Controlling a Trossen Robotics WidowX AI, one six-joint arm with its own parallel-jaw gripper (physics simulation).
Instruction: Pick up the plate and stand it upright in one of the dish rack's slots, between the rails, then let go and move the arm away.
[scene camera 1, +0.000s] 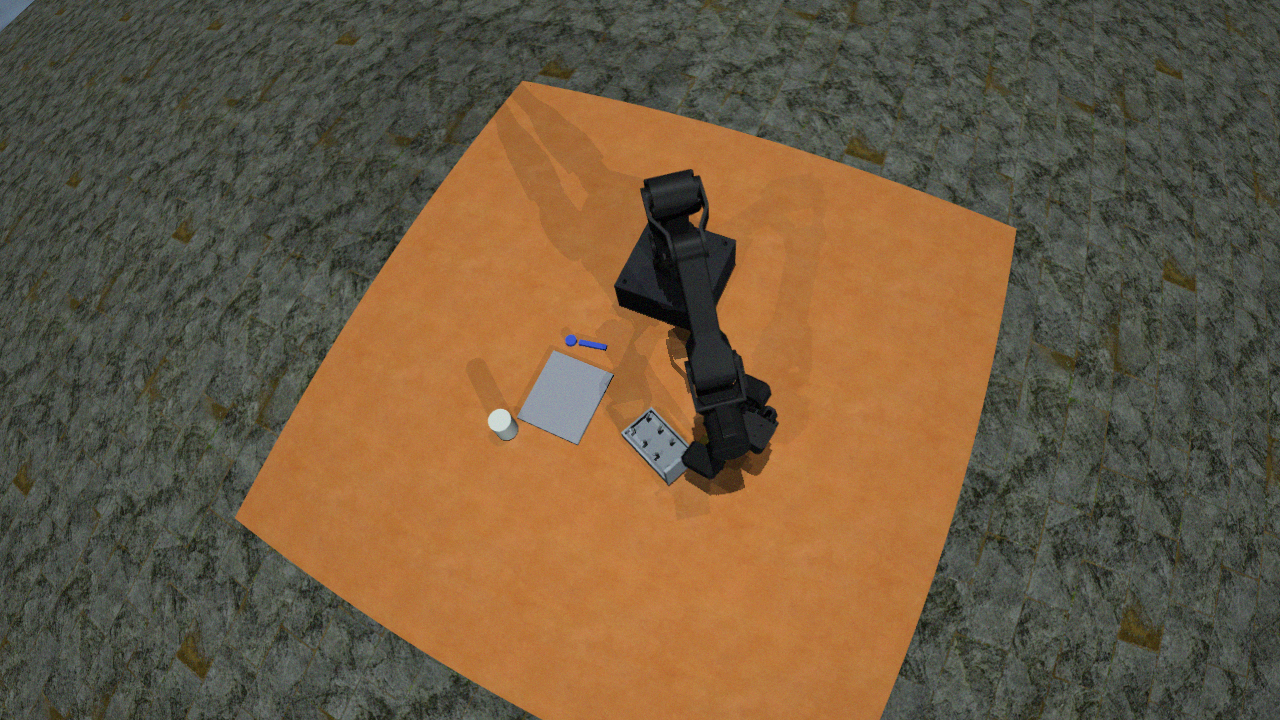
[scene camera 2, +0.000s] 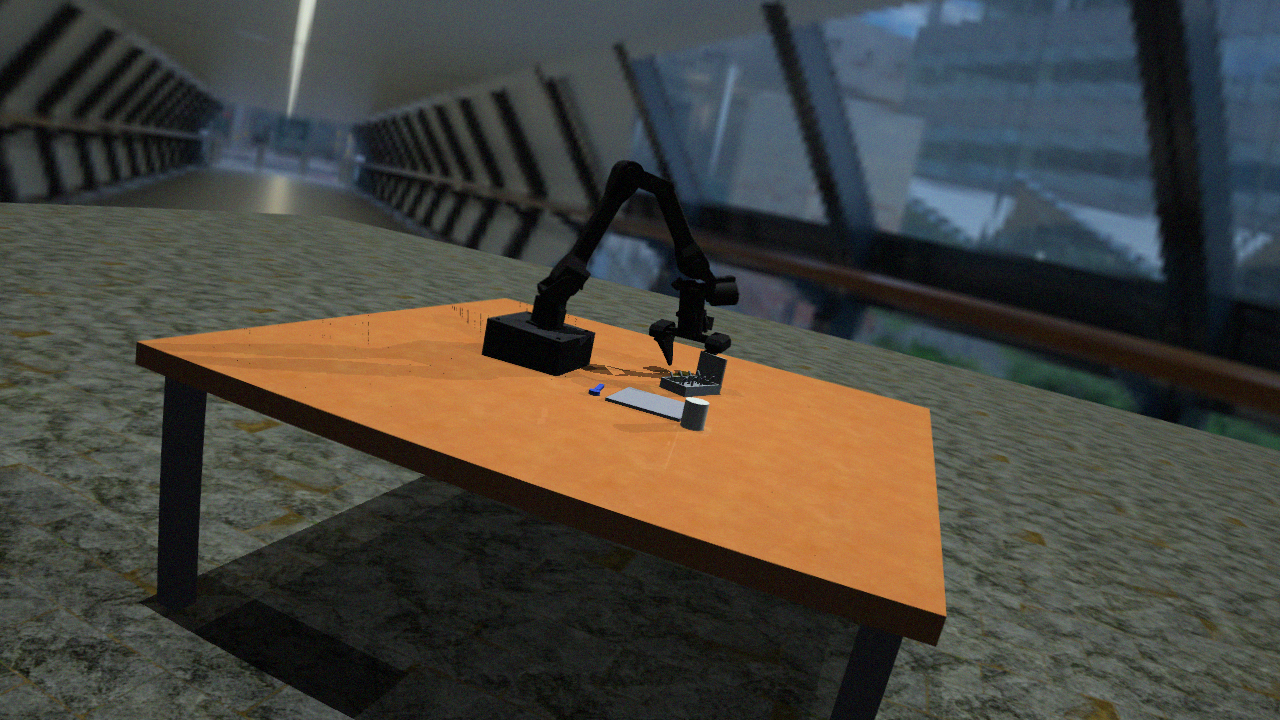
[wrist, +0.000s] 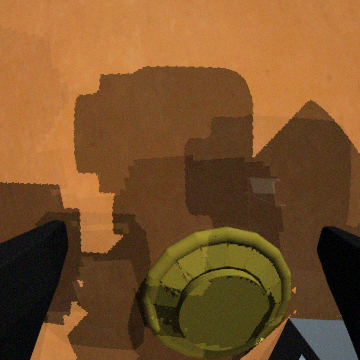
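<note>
The yellow round plate (wrist: 225, 310) lies flat on the table in the lower middle of the wrist view, close to the rack. In scene camera 1 the arm mostly or fully hides it. The grey dish rack (scene camera 1: 677, 471) (scene camera 2: 713, 368) (wrist: 327, 331) has small dark posts and a tall wall at one end. Part of it shows at the lower right of the wrist view. My gripper (scene camera 1: 729, 444) (scene camera 2: 691, 358) (wrist: 197, 239) is open and empty, pointing down low over the table beside the rack's tall end. In the wrist view its fingers stand to either side of the plate.
A flat grey board (scene camera 1: 565, 396) (scene camera 2: 644, 402) lies on the orange table (scene camera 1: 402, 447) (scene camera 2: 805, 501), apart from the rack. A white cylinder (scene camera 1: 502, 424) (scene camera 2: 694, 413) stands beside the board. A small blue utensil (scene camera 1: 591, 344) (scene camera 2: 597, 389) lies between the board and the arm's base.
</note>
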